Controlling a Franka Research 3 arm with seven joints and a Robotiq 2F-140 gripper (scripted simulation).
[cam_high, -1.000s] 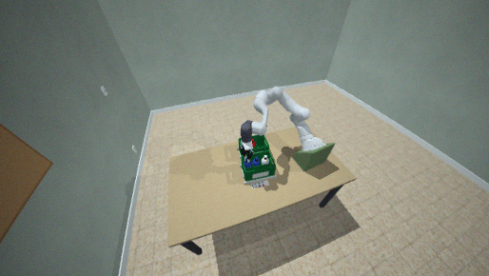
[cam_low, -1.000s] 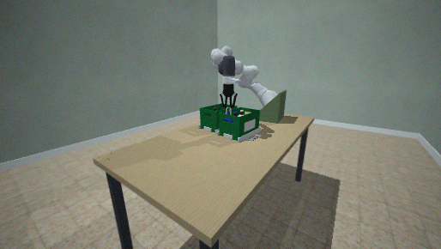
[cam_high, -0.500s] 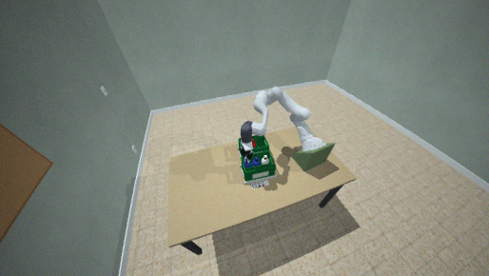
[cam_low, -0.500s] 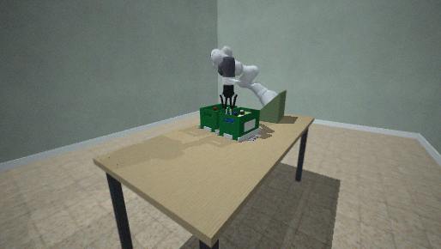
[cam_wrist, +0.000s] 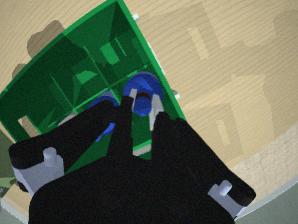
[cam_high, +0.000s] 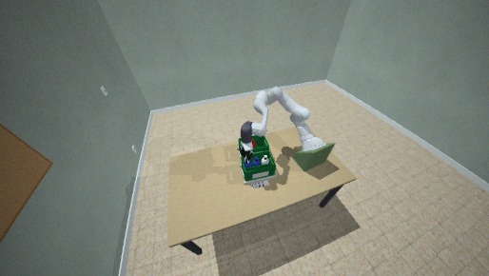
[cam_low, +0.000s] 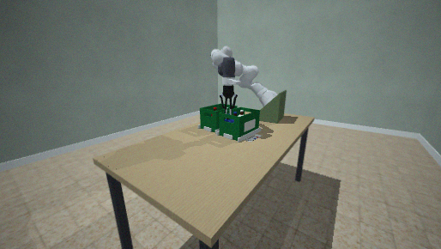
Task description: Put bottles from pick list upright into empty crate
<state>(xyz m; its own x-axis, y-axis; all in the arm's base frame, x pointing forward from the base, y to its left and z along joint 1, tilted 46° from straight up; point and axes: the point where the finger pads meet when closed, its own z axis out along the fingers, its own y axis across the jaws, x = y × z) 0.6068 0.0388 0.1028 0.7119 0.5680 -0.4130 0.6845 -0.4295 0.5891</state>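
My gripper is now 9 cm past the blue-capped bottle and 8 cm above it. The rest, counted from my hand: pick list (18 cm to the left, 17 cm below, 7 cm behind); white-capped bottle (18 cm behind, 8 cm below); green-capped bottle (15 cm to the right, 8 cm below, 3 cm behind).
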